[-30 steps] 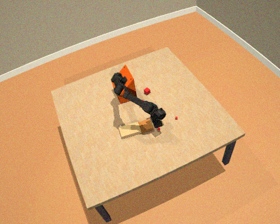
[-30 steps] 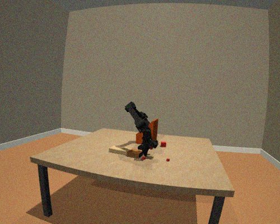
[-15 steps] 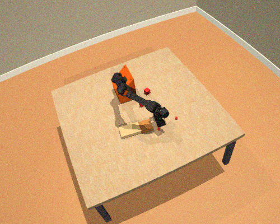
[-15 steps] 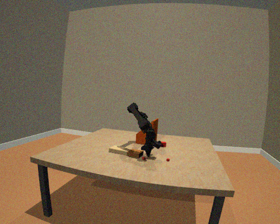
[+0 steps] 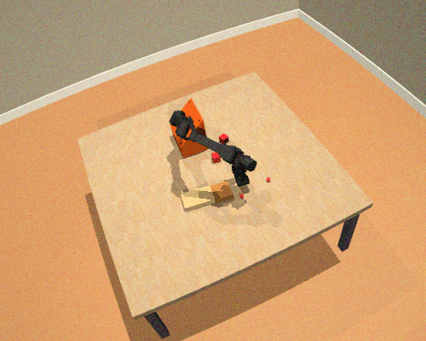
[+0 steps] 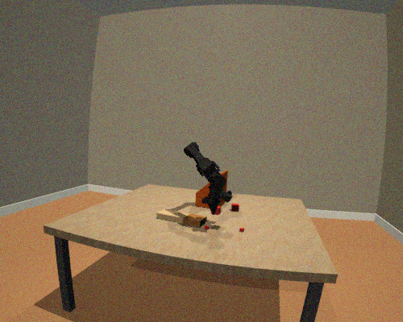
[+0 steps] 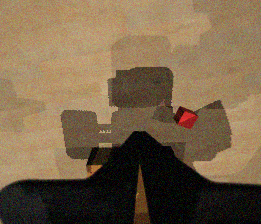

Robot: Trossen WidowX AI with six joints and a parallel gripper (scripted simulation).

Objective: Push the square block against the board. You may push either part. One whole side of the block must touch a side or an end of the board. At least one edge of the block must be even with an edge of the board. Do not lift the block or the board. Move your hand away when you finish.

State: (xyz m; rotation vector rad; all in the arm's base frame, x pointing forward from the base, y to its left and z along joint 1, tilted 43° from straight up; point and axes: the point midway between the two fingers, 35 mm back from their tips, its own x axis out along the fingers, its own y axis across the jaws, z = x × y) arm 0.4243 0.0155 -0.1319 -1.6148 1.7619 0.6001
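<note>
My gripper tip is 20 mm past the square block, 100 mm to the left of it and 50 mm above it. Also, from my gripper tip: board 40 mm behind, 230 mm to the right, 50 mm below.
</note>
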